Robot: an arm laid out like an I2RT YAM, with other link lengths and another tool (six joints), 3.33 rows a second.
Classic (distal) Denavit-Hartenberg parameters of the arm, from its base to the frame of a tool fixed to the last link. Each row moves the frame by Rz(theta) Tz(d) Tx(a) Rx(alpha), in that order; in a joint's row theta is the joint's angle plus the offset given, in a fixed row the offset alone. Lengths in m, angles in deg.
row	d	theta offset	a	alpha
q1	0.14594	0	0.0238	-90
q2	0	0	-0.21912	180
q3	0	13.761	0.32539	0
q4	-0.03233	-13.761	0.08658	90
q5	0.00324	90	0	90
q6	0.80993	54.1	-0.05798	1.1
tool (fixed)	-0.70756	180	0	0
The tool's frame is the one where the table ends.
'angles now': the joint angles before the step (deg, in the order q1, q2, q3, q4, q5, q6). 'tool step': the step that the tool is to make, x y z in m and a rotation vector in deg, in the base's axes. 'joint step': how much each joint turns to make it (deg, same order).
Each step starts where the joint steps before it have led.
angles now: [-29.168 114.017 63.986 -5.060 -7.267 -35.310]
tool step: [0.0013 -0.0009 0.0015 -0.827 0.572 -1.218]
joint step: [0.327 -0.357 0.143 -0.521 1.705 0.699]
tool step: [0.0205 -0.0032 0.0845 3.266 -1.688 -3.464]
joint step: [0.807 -6.551 7.733 -13.782 -0.548 5.638]
